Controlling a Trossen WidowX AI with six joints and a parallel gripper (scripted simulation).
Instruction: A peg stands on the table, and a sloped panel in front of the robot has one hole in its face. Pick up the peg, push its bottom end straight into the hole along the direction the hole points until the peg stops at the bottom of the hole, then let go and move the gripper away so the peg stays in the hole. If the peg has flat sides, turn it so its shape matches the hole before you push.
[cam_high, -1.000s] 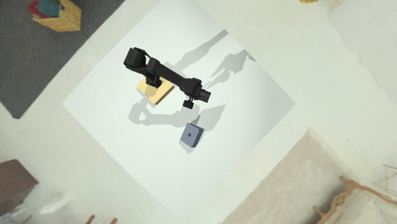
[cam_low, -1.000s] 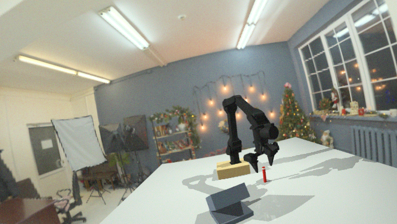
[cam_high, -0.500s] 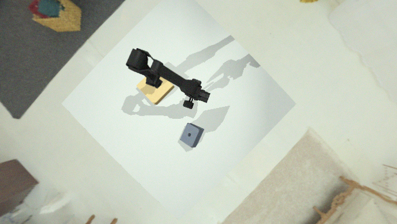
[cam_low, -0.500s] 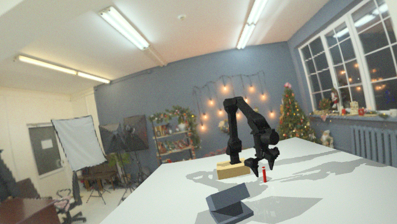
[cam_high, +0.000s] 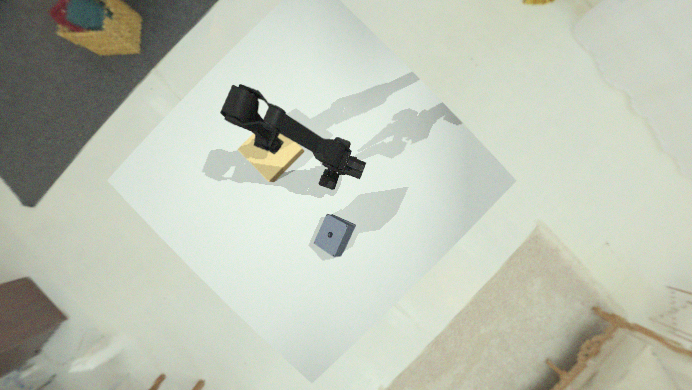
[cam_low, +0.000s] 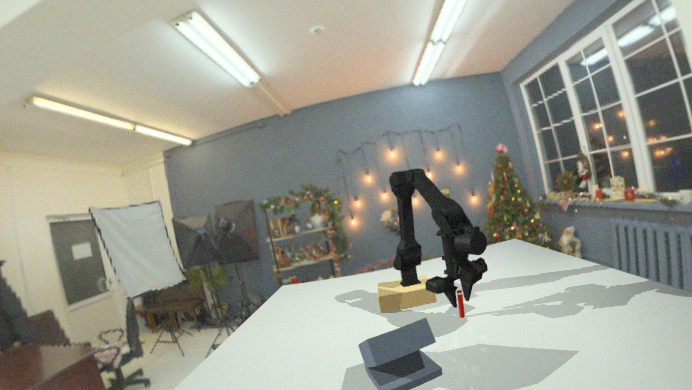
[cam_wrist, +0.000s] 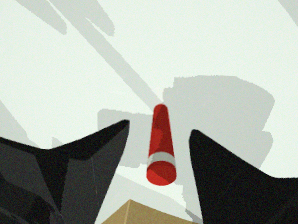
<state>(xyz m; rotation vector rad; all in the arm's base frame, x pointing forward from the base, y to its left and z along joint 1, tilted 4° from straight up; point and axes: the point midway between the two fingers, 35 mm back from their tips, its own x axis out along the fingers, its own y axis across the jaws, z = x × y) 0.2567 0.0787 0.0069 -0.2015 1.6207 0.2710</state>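
Right now the grey-blue sloped panel is 220 mm to the right of my gripper tip, 160 mm ahead of it and 30 mm above it. The rest, counted from my gripper tip: round red peg (20 mm above).
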